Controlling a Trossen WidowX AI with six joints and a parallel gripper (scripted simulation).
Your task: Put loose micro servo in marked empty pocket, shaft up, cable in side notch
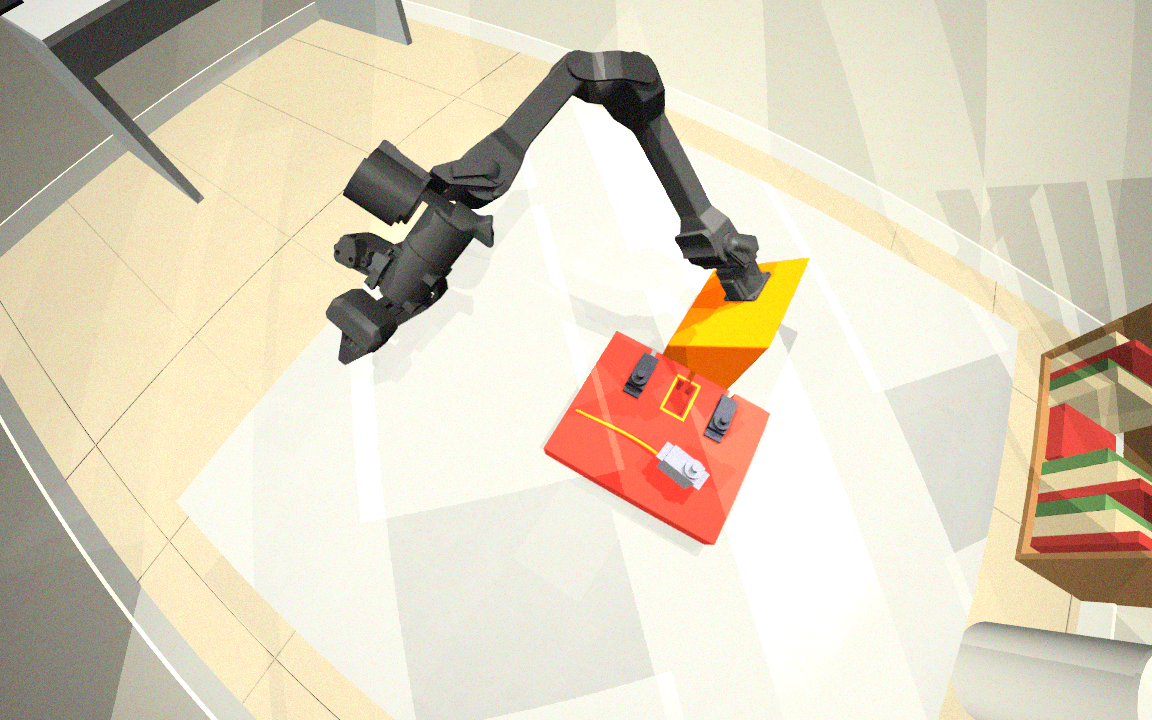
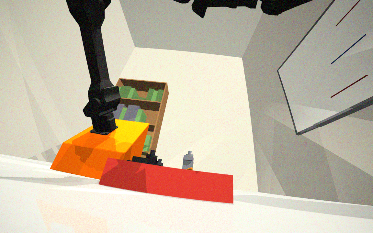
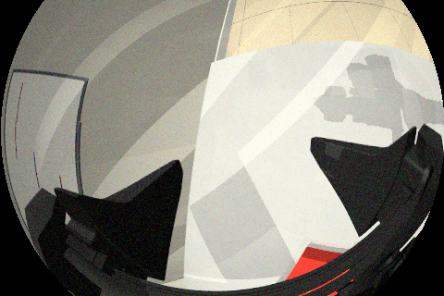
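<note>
The red deck lies 36 cm to the left of my gripper tip, 23 cm below it and 16 cm behind it.
</note>
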